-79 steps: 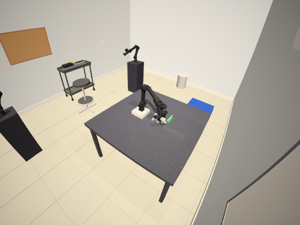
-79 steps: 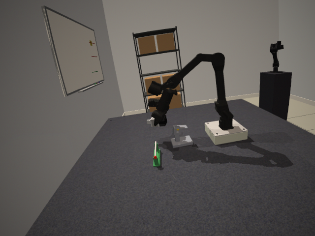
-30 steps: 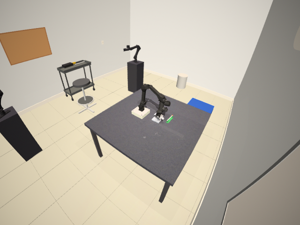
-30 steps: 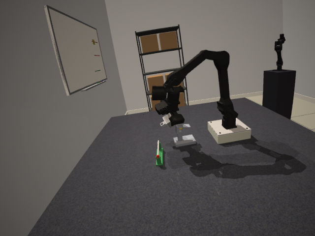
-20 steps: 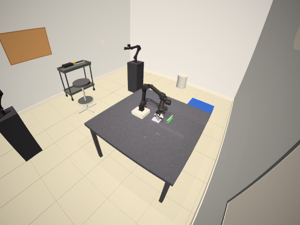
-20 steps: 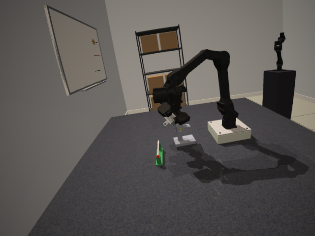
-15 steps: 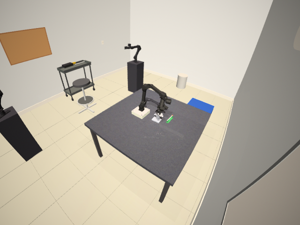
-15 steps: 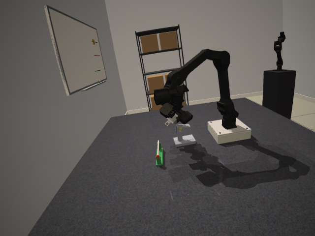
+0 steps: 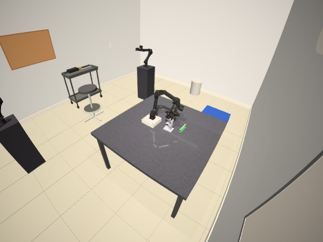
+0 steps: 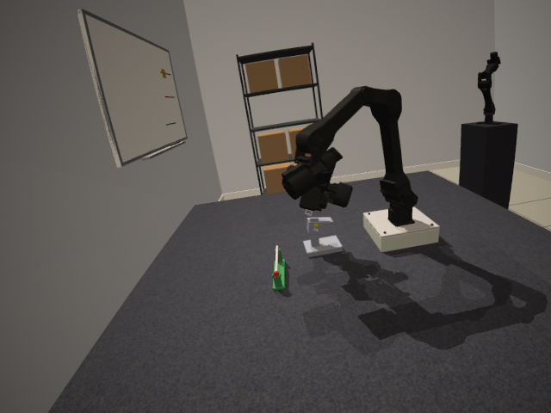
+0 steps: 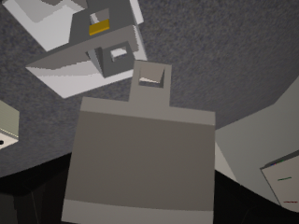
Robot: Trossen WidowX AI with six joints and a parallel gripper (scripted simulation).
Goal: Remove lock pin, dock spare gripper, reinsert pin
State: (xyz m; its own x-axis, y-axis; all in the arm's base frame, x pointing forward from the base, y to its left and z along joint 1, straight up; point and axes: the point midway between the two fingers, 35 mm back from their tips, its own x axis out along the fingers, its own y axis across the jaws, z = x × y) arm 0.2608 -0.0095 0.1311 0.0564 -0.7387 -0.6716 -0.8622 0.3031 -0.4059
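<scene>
My gripper tip is now 140 mm short of the green cradle, 140 mm above it and 130 mm to the right of it. Round my gripper tip: spare gripper (10 mm to the left, 10 mm above); then grey mount (110 mm below, 20 mm to the left).
</scene>
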